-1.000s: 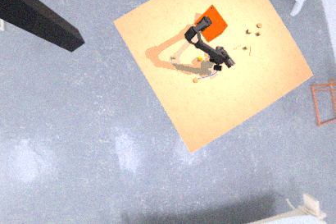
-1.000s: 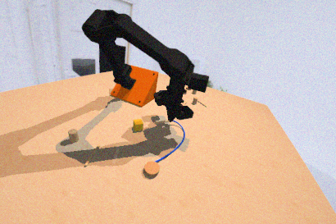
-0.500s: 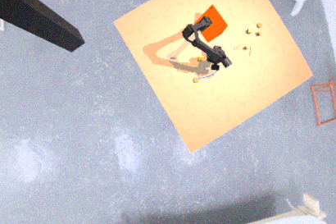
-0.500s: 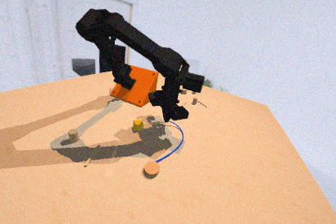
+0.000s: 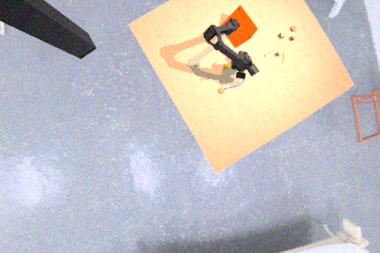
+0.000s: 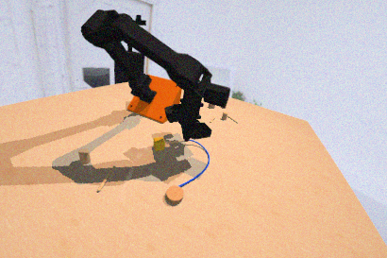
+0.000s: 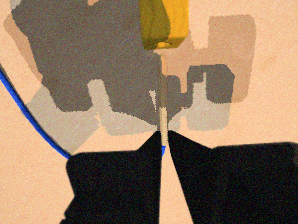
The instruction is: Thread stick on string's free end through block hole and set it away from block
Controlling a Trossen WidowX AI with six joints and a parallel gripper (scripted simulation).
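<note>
Right now the yellow wooden block is 7 cm to the right of my gripper tip and 6 cm behind it. Also, from my gripper tip: loose stick: 26 cm to the right, 8 cm behind, 1 cm below; then round wooden button: 19 cm to the right, 7 cm ahead, 1 cm below; then short wooden cylinder: 24 cm to the right, 18 cm behind.
</note>
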